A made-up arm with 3 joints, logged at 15 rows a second.
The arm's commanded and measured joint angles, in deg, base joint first. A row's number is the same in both.
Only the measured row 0 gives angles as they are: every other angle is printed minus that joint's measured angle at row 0.
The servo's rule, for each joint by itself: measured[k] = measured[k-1] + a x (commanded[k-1-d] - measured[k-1]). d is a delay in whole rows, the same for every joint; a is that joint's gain. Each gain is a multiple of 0.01, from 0.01 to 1. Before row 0 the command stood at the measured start. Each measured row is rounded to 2 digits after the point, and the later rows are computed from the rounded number. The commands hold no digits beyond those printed.
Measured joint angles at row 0:
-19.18, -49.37, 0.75
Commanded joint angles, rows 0 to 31:
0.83, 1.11, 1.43
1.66, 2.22, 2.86
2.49, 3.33, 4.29
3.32, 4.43, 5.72
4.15, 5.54, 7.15
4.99, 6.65, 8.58
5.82, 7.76, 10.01
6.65, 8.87, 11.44
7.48, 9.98, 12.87
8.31, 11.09, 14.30
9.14, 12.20, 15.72
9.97, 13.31, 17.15
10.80, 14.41, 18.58
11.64, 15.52, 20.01
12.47, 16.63, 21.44
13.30, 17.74, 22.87
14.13, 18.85, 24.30
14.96, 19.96, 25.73
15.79, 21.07, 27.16
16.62, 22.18, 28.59
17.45, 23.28, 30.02
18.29, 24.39, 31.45
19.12, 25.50, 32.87
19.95, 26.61, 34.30
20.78, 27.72, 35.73
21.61, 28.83, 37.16
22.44, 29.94, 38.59
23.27, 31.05, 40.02
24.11, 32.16, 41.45
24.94, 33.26, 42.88
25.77, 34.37, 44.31
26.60, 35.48, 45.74
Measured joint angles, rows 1 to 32:
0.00, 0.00, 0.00
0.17, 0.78, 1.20
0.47, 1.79, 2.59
0.87, 2.87, 4.02
1.36, 3.96, 5.45
1.92, 5.07, 6.88
2.53, 6.18, 8.31
3.19, 7.29, 9.74
3.88, 8.40, 11.17
4.60, 9.51, 12.60
5.34, 10.62, 14.03
6.10, 11.73, 15.45
6.87, 12.84, 16.88
7.66, 13.94, 18.31
8.46, 15.05, 19.74
9.26, 16.16, 21.17
10.07, 17.27, 22.60
10.88, 18.38, 24.03
11.70, 19.49, 25.46
12.52, 20.60, 26.89
13.34, 21.71, 28.32
14.16, 22.81, 29.75
14.99, 23.92, 31.18
15.82, 25.03, 32.60
16.65, 26.14, 34.03
17.48, 27.25, 35.46
18.31, 28.36, 36.89
19.14, 29.47, 38.32
19.97, 30.58, 39.75
20.80, 31.69, 41.18
21.63, 32.79, 42.61
22.46, 33.90, 44.04
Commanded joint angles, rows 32 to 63:
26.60, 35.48, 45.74
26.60, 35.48, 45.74
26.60, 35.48, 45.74
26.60, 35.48, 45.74
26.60, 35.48, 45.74
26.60, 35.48, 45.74
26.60, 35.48, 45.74
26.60, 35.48, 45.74
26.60, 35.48, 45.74
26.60, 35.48, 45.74
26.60, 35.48, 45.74
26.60, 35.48, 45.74
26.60, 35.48, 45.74
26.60, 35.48, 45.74
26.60, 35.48, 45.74
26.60, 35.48, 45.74
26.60, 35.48, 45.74
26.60, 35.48, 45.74
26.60, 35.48, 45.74
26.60, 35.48, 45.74
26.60, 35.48, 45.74
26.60, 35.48, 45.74
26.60, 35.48, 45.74
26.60, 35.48, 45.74
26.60, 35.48, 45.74
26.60, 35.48, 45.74
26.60, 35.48, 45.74
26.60, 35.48, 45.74
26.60, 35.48, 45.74
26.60, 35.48, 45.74
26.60, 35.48, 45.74
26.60, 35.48, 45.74
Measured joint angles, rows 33 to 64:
23.29, 35.01, 45.47
23.95, 35.34, 45.70
24.48, 35.44, 45.73
24.90, 35.47, 45.74
25.24, 35.48, 45.74
25.51, 35.48, 45.74
25.73, 35.48, 45.74
25.90, 35.48, 45.74
26.04, 35.48, 45.74
26.15, 35.48, 45.74
26.24, 35.48, 45.74
26.31, 35.48, 45.74
26.37, 35.48, 45.74
26.42, 35.48, 45.74
26.46, 35.48, 45.74
26.49, 35.48, 45.74
26.51, 35.48, 45.74
26.53, 35.48, 45.74
26.54, 35.48, 45.74
26.55, 35.48, 45.74
26.56, 35.48, 45.74
26.57, 35.48, 45.74
26.58, 35.48, 45.74
26.58, 35.48, 45.74
26.58, 35.48, 45.74
26.58, 35.48, 45.74
26.58, 35.48, 45.74
26.58, 35.48, 45.74
26.58, 35.48, 45.74
26.58, 35.48, 45.74
26.58, 35.48, 45.74
26.58, 35.48, 45.74

